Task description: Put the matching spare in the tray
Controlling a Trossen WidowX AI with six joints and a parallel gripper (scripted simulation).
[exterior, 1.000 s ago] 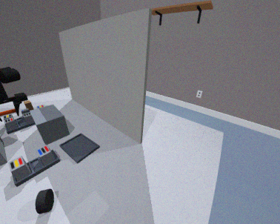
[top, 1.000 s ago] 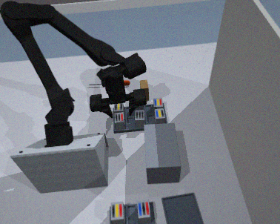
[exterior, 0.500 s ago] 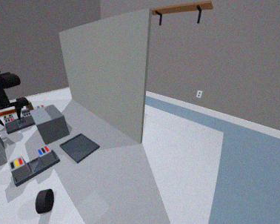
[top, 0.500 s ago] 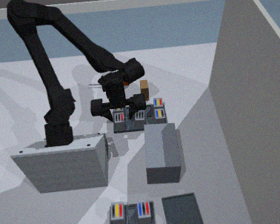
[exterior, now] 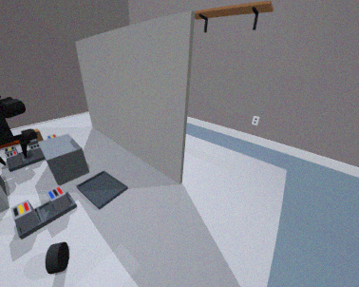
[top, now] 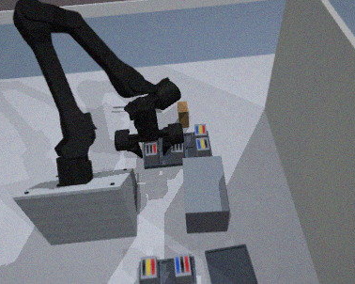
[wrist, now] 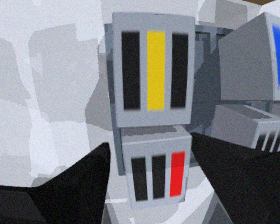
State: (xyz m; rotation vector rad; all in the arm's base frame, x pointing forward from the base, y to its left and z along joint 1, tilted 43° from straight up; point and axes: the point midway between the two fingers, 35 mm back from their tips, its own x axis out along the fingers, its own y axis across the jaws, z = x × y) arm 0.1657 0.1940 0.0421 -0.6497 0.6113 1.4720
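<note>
Now: gripper tip 16 cm short of the tray, 36 cm to the left of it and 1 cm above it. The rest, counted from my gripper tip: tan block (11 cm ahead, 14 cm to the left, 2 cm above); white wall panel (36 cm ahead, 18 cm to the right, 21 cm above); black ring (49 cm to the right, 1 cm above).
</note>
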